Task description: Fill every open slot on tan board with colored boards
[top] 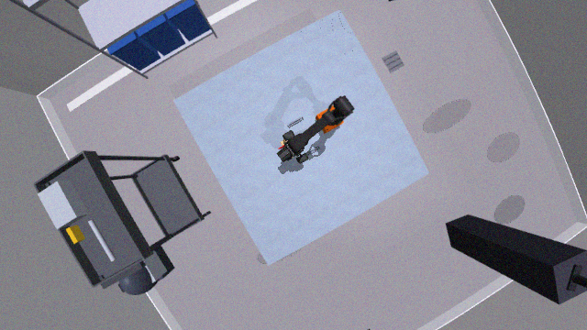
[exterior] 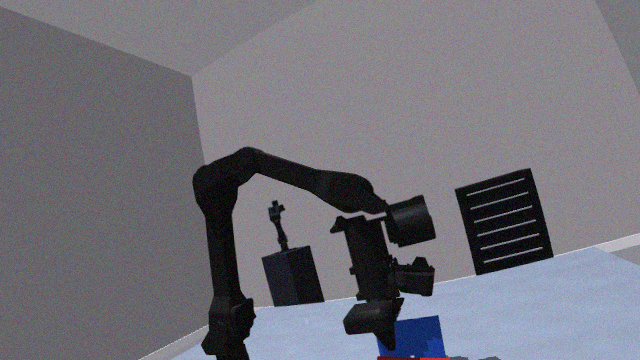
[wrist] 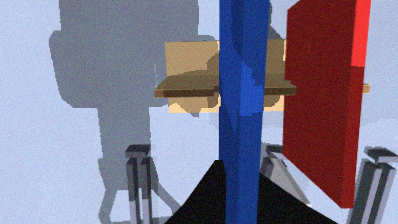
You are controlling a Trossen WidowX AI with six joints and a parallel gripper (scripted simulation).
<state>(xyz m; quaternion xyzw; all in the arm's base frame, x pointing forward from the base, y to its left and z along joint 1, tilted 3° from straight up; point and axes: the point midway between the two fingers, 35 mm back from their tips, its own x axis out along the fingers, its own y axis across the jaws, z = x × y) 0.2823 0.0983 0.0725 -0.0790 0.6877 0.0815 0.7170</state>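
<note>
Now: gripper tip 3 cm short of the blue board and 1 cm to the right of it. Also, from my gripper tip: tan board (7 cm below, 3 cm ahead, 2 cm to the right); then red board (4 cm to the right, 4 cm below, 4 cm ahead).
</note>
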